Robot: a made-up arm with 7 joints. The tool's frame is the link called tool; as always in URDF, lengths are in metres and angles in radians.
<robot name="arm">
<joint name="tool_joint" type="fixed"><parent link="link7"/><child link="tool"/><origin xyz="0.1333 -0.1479 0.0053" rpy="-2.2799 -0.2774 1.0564"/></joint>
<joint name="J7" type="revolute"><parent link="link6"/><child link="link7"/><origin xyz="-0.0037 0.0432 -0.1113"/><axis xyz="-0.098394 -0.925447 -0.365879"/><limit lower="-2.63" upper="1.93"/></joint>
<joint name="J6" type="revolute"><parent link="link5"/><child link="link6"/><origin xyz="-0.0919 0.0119 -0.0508"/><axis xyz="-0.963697 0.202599 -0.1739"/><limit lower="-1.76" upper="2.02"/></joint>
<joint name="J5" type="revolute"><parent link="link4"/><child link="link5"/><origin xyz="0.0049 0.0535 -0.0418"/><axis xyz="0 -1 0"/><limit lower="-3.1" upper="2.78"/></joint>
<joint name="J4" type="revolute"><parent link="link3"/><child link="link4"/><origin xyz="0.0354 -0.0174 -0.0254"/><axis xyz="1 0 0"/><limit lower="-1.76" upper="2.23"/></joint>
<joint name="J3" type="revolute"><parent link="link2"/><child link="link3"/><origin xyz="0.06 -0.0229 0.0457"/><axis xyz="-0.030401 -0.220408 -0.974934"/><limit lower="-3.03" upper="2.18"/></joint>
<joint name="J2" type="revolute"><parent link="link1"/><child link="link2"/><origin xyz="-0.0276 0.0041 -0.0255"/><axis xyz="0 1 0"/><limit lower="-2.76" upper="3.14"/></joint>
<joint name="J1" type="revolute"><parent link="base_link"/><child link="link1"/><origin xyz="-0.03 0.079 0.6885"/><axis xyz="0 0 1"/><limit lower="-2" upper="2.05"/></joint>
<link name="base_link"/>
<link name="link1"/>
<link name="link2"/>
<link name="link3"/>
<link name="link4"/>
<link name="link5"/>
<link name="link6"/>
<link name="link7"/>
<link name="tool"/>
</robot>
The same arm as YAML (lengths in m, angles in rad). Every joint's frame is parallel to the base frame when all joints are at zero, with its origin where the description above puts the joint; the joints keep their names.
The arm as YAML. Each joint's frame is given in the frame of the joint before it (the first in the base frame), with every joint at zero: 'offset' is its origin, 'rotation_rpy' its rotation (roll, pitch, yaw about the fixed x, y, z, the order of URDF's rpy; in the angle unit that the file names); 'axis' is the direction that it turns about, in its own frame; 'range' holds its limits. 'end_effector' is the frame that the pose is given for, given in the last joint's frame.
length_unit: m
angle_unit: rad
chain:
  - id: J1
    offset: [-0.03, 0.079, 0.6885]
    rotation_rpy: [0.0, 0.0, 0.0]
    axis: [0.0, 0.0, 1.0]
    range: [-2.0, 2.05]
  - id: J2
    offset: [-0.0276, 0.0041, -0.0255]
    rotation_rpy: [0.0, 0.0, 0.0]
    axis: [0.0, 1.0, 0.0]
    range: [-2.76, 3.14]
  - id: J3
    offset: [0.06, -0.0229, 0.0457]
    rotation_rpy: [0.0, 0.0, 0.0]
    axis: [-0.030401, -0.220408, -0.974934]
    range: [-3.03, 2.18]
  - id: J4
    offset: [0.0354, -0.0174, -0.0254]
    rotation_rpy: [0.0, 0.0, 0.0]
    axis: [1.0, 0.0, 0.0]
    range: [-1.76, 2.23]
  - id: J5
    offset: [0.0049, 0.0535, -0.0418]
    rotation_rpy: [0.0, 0.0, 0.0]
    axis: [0.0, -1.0, 0.0]
    range: [-3.1, 2.78]
  - id: J6
    offset: [-0.0919, 0.0119, -0.0508]
    rotation_rpy: [0.0, 0.0, 0.0]
    axis: [-0.963697, 0.202599, -0.1739]
    range: [-1.76, 2.02]
  - id: J7
    offset: [-0.0037, 0.0432, -0.1113]
    rotation_rpy: [0.0, 0.0, 0.0]
    axis: [-0.098403, -0.925432, -0.365913]
    range: [-2.63, 1.93]
end_effector:
  offset: [0.1333, -0.1479, 0.0053]
  rotation_rpy: [-2.2799, -0.2774, 1.0564]

